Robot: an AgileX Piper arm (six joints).
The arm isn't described. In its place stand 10 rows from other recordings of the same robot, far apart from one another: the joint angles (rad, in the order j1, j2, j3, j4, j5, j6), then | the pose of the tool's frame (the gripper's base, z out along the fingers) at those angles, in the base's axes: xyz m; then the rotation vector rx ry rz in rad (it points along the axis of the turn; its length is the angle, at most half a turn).
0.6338 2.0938 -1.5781 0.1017 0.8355 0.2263 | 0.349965 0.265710 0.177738 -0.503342 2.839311 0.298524
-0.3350 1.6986 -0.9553 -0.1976 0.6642 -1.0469 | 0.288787 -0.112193 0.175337 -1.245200 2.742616 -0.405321
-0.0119 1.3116 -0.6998 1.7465 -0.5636 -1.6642 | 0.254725 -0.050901 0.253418 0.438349 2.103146 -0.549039
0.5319 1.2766 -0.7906 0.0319 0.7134 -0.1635 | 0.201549 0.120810 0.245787 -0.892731 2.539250 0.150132
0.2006 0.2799 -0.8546 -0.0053 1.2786 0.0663 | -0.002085 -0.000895 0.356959 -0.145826 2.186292 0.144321
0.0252 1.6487 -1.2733 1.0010 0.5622 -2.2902 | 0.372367 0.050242 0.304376 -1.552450 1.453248 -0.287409
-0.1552 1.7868 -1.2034 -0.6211 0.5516 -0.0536 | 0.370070 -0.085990 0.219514 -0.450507 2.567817 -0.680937
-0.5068 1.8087 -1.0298 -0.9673 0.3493 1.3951 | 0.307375 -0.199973 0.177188 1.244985 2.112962 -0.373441
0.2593 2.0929 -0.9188 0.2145 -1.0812 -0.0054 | 0.390812 0.085986 0.135412 0.018652 1.587246 0.128150
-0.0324 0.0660 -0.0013 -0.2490 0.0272 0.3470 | 0.061897 -0.002616 0.207427 0.107922 1.571139 0.046241
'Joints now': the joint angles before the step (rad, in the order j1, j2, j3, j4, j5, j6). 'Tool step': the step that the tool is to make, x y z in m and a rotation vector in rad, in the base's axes. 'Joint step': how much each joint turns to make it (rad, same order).
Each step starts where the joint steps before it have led.
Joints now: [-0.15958, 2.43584, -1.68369, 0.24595, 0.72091, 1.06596]
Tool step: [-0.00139, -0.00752, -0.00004, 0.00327, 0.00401, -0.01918]
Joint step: [-0.01671, 0.00000, 0.00000, 0.00188, 0.00428, 0.00221]
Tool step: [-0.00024, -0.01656, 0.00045, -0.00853, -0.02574, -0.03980]
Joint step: [-0.03383, 0.00001, 0.00000, 0.00099, -0.02775, -0.00001]
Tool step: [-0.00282, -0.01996, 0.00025, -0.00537, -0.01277, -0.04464]
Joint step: [-0.04205, -0.00002, 0.00003, -0.00020, -0.01410, -0.00002]
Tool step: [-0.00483, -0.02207, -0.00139, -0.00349, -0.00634, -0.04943]
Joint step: [-0.04735, 0.00337, -0.00001, 0.00000, -0.01074, 0.00000]
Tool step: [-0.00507, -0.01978, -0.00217, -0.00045, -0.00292, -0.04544]
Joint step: [-0.04303, 0.00649, -0.00328, 0.00186, -0.00633, 0.00003]
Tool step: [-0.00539, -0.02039, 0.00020, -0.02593, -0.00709, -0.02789]
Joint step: [-0.04085, 0.00120, -0.00317, -0.02505, -0.01426, -0.00002]
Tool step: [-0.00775, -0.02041, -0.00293, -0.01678, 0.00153, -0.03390]
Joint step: [-0.04342, 0.00633, 0.00002, -0.01847, -0.01183, 0.00001]
